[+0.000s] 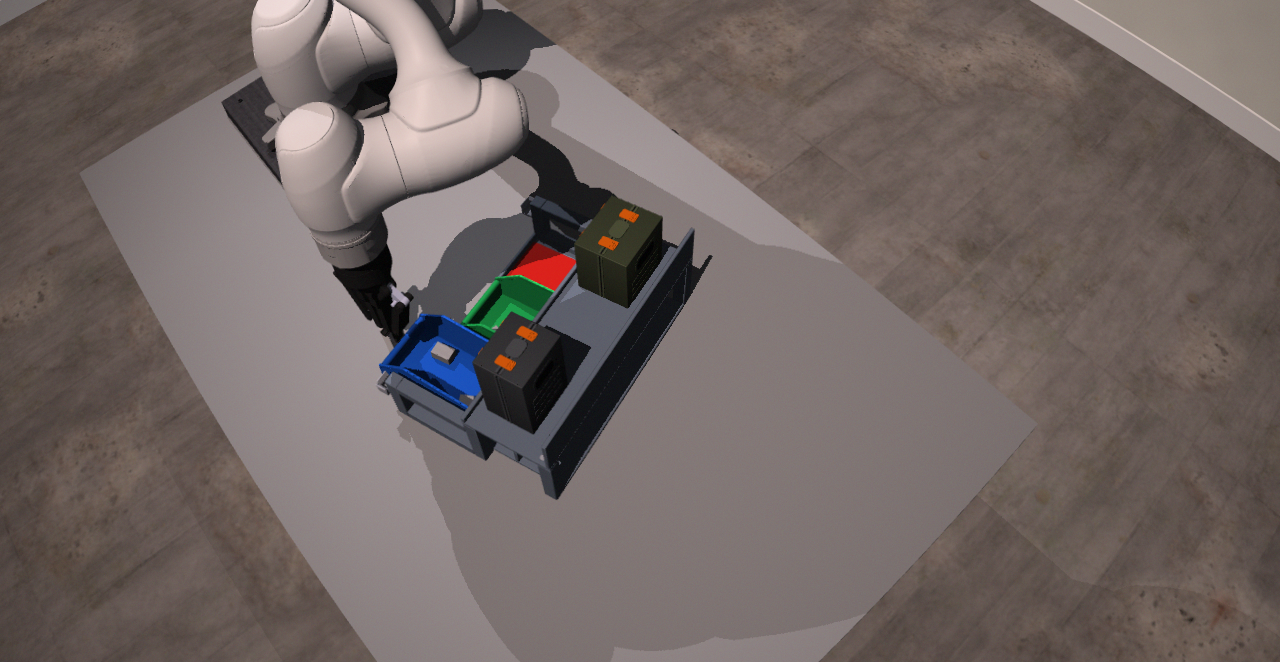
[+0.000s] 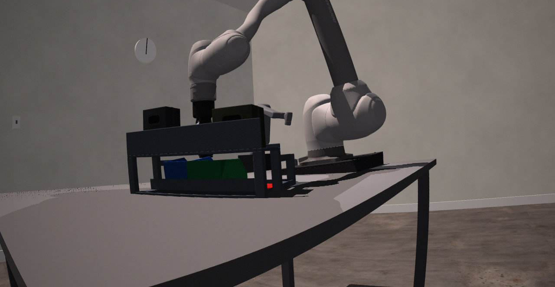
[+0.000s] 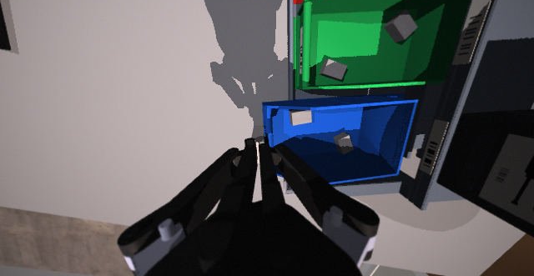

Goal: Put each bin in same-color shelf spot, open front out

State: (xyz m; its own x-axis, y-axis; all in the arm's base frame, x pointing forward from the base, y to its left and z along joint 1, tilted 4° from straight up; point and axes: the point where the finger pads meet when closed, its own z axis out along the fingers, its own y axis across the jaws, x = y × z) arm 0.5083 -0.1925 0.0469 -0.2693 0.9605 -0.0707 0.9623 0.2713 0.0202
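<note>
Right now my hand is 90 mm short of the blue bin and 30 mm to the right of it. From my hand the other things lie so: olive case: 280 mm to the left, 180 mm ahead, 100 mm above; black case: 230 mm ahead, 110 mm above, 60 mm to the left; green bin: 150 mm to the left, 110 mm ahead, 10 mm below.
</note>
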